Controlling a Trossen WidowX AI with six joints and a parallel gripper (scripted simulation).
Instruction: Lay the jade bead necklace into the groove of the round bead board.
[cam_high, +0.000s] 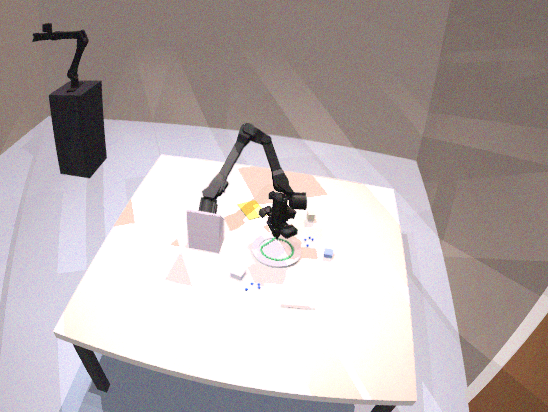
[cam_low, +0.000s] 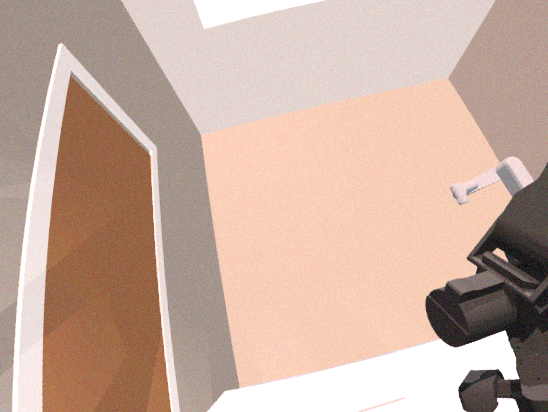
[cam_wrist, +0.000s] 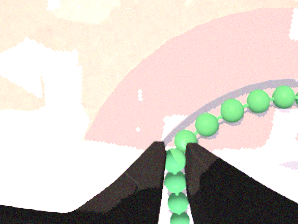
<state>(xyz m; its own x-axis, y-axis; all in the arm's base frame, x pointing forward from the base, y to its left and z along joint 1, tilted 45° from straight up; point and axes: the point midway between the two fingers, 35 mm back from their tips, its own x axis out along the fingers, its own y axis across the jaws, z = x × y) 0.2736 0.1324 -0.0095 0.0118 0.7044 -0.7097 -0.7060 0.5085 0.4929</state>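
Now: gripper tip 1 cm short of the round white bead board, 6 cm to the left of it and 1 cm above it. The rest, counted from my gripper tip: yellow sheet (13 cm behind, 18 cm to the left, 1 cm below); then blue block (22 cm ahead, 4 cm to the right, 1 cm below); then cream block (13 cm ahead, 18 cm to the left).
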